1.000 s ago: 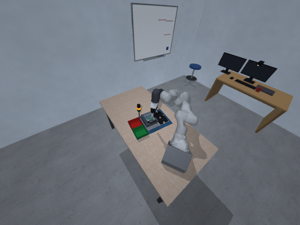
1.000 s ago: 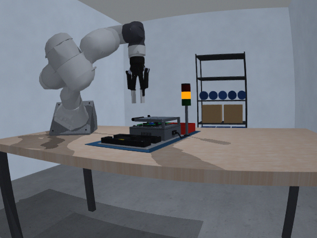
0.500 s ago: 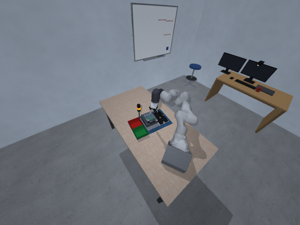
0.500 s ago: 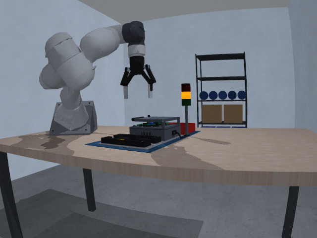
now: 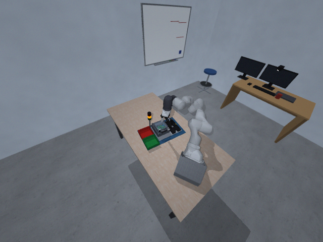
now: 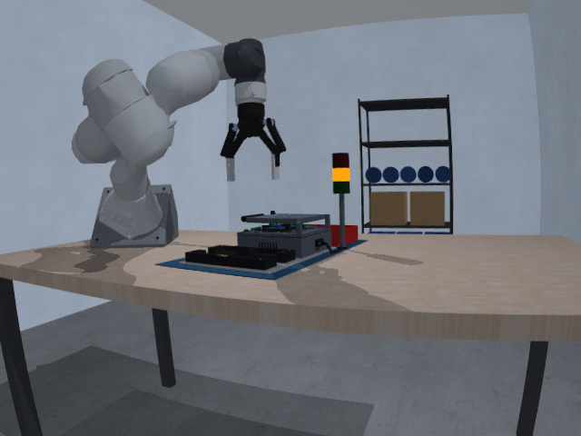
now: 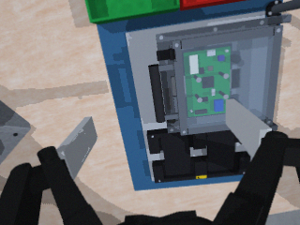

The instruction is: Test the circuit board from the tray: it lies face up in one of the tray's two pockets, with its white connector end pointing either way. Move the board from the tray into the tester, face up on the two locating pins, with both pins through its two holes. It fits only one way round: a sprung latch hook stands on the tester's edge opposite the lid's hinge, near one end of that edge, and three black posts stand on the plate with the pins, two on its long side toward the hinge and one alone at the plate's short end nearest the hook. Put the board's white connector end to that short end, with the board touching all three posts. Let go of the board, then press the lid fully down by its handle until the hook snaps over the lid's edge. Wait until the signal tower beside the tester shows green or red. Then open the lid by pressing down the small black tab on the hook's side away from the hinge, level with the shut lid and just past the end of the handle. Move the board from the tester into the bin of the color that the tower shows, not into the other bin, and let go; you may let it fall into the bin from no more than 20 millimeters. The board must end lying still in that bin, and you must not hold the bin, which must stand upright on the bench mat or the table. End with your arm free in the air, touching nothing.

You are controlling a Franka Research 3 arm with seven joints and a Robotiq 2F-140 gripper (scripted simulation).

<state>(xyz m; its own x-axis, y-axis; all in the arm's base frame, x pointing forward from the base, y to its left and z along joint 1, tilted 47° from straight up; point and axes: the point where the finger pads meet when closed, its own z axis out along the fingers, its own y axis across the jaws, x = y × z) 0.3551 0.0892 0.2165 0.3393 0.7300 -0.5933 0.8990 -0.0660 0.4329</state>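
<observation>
Now: hand 11 cm above the black latch hook, 4 cm to the right of it and 4 cm short of it. The rest, counted from my hand: tester plate: 13 cm below, 9 cm ahead, 3 cm to the right; then green circuit board: 13 cm below, 8 cm ahead, 3 cm to the right; then tester lid: 11 cm below, 8 cm ahead, 3 cm to the right.
</observation>
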